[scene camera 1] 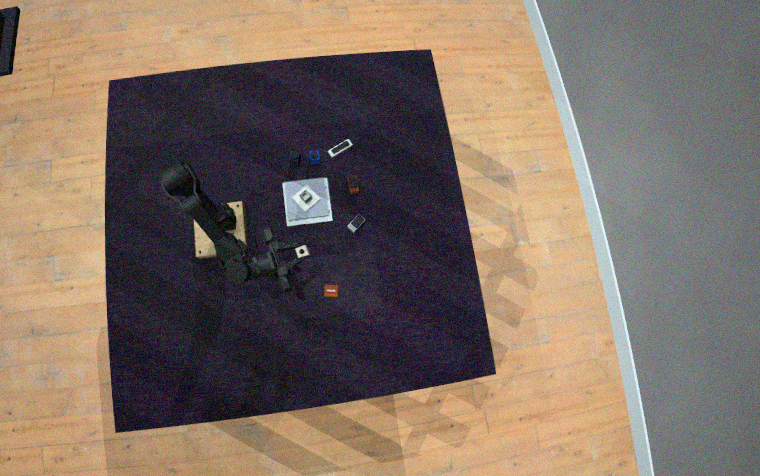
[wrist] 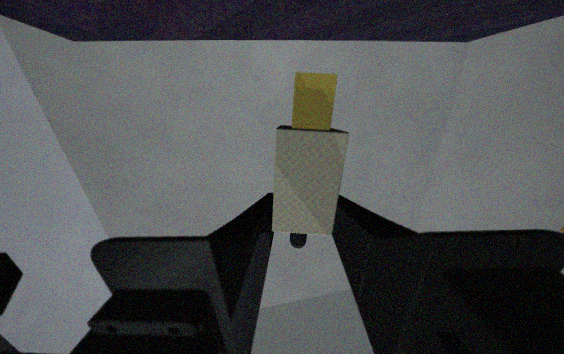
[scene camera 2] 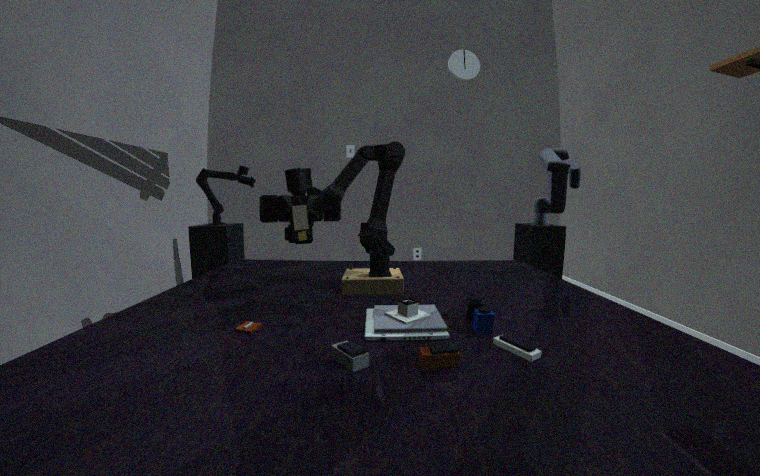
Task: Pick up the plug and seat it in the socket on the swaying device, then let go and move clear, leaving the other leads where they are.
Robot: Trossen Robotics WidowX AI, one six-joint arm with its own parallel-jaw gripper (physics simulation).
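The plug, a beige block (scene camera 1: 301, 251) (scene camera 2: 300, 216) (wrist: 309, 180) with a yellow tip (scene camera 2: 302, 235) (wrist: 315, 100), is held between the fingers. My gripper (scene camera 1: 299, 253) (scene camera 2: 301, 219) (wrist: 300, 198) is shut on it, high above the dark mat and apart from the device. In the wrist view the yellow tip points away from the fingers. The device is a grey slab (scene camera 1: 312, 211) (scene camera 2: 387, 322) on a white base. A white diamond plate (scene camera 1: 298, 198) (scene camera 2: 395, 316) on it bears a small grey socket block (scene camera 1: 305, 195) (scene camera 2: 407, 308) with a dark top.
On the dark mat (scene camera 1: 381, 313) (scene camera 2: 224, 403) lie an orange square (scene camera 1: 330, 290) (scene camera 2: 248, 326), a grey block (scene camera 1: 356, 223) (scene camera 2: 351, 356), an orange-brown block (scene camera 1: 352, 185) (scene camera 2: 439, 358), a white strip (scene camera 1: 330, 152) (scene camera 2: 516, 348), a blue block (scene camera 1: 314, 156) (scene camera 2: 484, 322) and a black block (scene camera 1: 295, 158).
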